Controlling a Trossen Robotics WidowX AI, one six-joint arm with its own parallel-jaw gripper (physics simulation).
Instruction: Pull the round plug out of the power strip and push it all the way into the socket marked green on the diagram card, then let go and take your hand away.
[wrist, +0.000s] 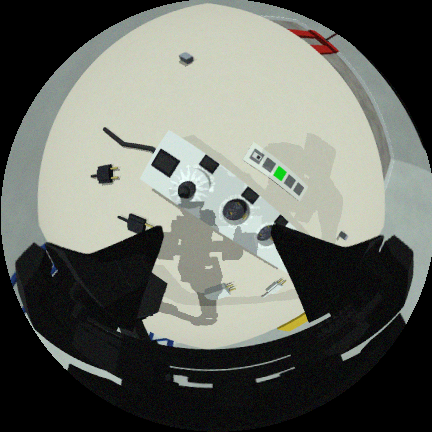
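Observation:
Visible here: a white power strip (250, 218) and a diagram card (256, 156), together with my gripper (217, 230).

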